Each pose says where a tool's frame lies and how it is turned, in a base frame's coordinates. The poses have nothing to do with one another.
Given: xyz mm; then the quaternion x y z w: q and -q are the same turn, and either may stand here.
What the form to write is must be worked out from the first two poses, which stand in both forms.
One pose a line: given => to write
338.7 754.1 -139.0 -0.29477 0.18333 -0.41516 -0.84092 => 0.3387 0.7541 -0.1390 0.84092 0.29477 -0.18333 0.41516
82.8 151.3 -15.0 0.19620 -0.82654 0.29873 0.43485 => 0.0828 0.1513 -0.0150 0.43485 0.19620 -0.82654 0.29873
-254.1 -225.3 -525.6 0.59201 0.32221 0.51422 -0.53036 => -0.2541 -0.2253 -0.5256 0.53036 -0.59201 -0.32221 -0.51422
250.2 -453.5 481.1 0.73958 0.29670 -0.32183 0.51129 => 0.2502 -0.4535 0.4811 0.51129 0.73958 0.29670 -0.32183
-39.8 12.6 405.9 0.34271 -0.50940 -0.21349 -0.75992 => -0.0398 0.0126 0.4059 0.75992 -0.34271 0.50940 0.21349
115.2 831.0 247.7 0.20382 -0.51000 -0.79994 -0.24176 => 0.1152 0.8310 0.2477 0.24176 -0.20382 0.51000 0.79994
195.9 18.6 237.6 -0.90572 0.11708 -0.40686 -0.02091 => 0.1959 0.0186 0.2376 0.02091 0.90572 -0.11708 0.40686
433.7 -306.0 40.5 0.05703 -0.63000 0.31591 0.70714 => 0.4337 -0.3060 0.0405 0.70714 0.05703 -0.63000 0.31591
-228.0 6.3 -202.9 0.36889 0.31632 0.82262 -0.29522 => -0.2280 0.0063 -0.2029 0.29522 -0.36889 -0.31632 -0.82262
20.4 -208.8 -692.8 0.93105 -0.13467 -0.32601 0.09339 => 0.0204 -0.2088 -0.6928 0.09339 0.93105 -0.13467 -0.32601
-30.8 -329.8 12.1 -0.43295 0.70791 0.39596 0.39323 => -0.0308 -0.3298 0.0121 0.39323 -0.43295 0.70791 0.39596
